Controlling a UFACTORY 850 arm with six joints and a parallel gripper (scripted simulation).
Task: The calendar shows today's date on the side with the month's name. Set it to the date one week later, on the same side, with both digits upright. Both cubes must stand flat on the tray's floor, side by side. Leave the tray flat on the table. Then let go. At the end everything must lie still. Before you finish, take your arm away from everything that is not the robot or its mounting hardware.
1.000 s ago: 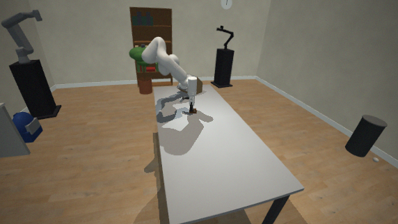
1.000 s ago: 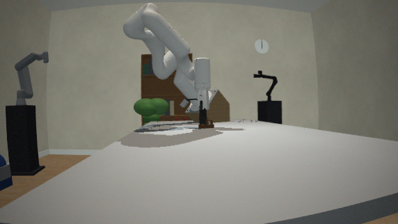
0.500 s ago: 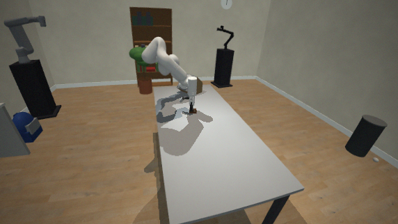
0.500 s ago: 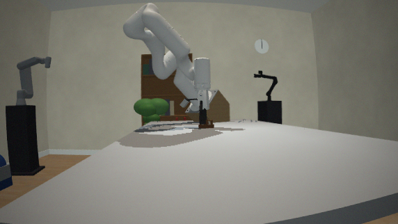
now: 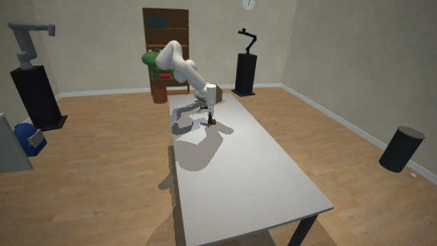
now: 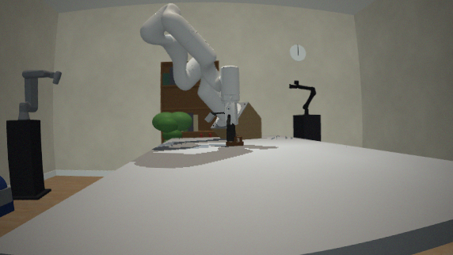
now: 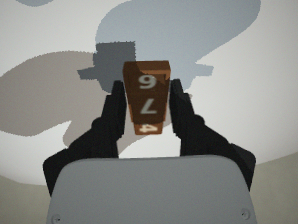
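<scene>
The brown cube is 2 cm below my hand. Round my hand: tray (1 cm ahead, 2 cm to the left, 3 cm below).
</scene>
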